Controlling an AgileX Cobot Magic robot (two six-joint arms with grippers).
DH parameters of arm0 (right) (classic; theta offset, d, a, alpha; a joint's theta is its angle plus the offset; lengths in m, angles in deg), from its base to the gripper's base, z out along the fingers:
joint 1: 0 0.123 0 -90
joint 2: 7.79 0 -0.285 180
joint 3: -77.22 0 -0.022 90
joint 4: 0 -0.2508 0 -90
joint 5: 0 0 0.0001 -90
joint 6: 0 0.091 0 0
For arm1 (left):
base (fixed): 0 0 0 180
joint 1: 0 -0.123 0 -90
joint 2: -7.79 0 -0.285 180
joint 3: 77.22 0 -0.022 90
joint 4: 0 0.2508 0 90
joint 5: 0 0 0.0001 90
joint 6: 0 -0.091 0 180
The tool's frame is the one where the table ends.
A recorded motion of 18 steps. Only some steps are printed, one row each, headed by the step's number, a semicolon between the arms.
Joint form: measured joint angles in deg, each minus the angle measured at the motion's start. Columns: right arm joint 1, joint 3, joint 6, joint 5, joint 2, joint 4; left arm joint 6, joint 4, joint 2, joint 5, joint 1, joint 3.
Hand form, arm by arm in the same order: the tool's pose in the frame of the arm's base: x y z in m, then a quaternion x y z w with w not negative. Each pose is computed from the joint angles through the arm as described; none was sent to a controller.
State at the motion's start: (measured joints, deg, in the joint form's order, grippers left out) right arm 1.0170 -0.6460 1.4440 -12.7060 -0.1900 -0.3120; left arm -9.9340 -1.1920 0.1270 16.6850 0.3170 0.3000
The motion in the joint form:
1: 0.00 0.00 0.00 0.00 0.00 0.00; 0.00 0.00 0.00 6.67 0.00 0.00
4: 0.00 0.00 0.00 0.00 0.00 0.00; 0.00 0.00 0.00 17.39 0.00 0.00
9: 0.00 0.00 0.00 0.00 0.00 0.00; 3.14 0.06 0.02 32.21 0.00 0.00
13: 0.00 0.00 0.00 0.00 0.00 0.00; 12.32 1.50 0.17 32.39 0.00 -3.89
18: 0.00 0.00 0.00 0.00 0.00 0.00; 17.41 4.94 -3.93 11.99 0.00 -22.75
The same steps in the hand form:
1: 0.0558 0.0011 0.1894 0.00443 0.75568 0.01626 0.65472; 0.0459 0.0005 0.2469 0.03748 0.51242 0.06586 0.85538
4: 0.0558 0.0011 0.1894 0.00443 0.75568 0.01626 0.65472; 0.0365 0.0009 0.2610 0.02960 0.43042 0.07038 0.89940
9: 0.0558 0.0011 0.1894 0.00443 0.75568 0.01626 0.65472; 0.0195 0.0012 0.2773 0.01022 0.31119 0.04983 0.94899
13: 0.0558 0.0011 0.1894 0.00443 0.75568 0.01626 0.65472; 0.0102 -0.0004 0.2977 -0.00255 0.27604 -0.02154 0.96090
18: 0.0558 0.0011 0.1894 0.00443 0.75568 0.01626 0.65472; -0.0025 -0.0028 0.3728 0.00392 0.32370 -0.04224 0.94521

